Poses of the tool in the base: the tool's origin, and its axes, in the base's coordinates. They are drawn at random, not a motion.
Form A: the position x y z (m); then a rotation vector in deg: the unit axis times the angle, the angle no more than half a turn.
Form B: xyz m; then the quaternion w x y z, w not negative. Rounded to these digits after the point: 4 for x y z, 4 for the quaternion.
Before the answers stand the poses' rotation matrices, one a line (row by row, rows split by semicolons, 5 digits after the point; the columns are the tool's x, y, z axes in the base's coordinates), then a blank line. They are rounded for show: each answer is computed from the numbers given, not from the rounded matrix.
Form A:
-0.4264 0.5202 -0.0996 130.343 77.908 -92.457
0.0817 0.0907 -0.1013 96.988 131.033 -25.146
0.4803 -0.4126 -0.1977 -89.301 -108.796 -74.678
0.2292 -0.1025 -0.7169 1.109 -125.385 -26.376
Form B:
0.07537 0.66243 -0.74533; 0.62221 -0.61533 -0.48397; -0.77921 -0.42727 -0.45855
-0.28611 0.95772 0.03007; 0.87856 0.27473 -0.39072; -0.38246 -0.08537 -0.92002
-0.32765 0.90614 0.26750; 0.57536 -0.03321 0.81723; 0.74940 0.42168 -0.51047
-0.61738 0.14821 -0.77258; -0.17561 0.93134 0.31901; 0.76681 0.33262 -0.54896

-0.4264 0.5202 -0.0996 0.0193 0.7330 0.4381 -0.5200
0.0817 0.0907 -0.1013 0.1310 0.5829 0.7875 -0.1511
0.4803 -0.4126 -0.1977 0.1793 -0.5514 -0.6717 -0.4611
0.2292 -0.1025 -0.7169 0.4373 0.0078 -0.8800 -0.1851

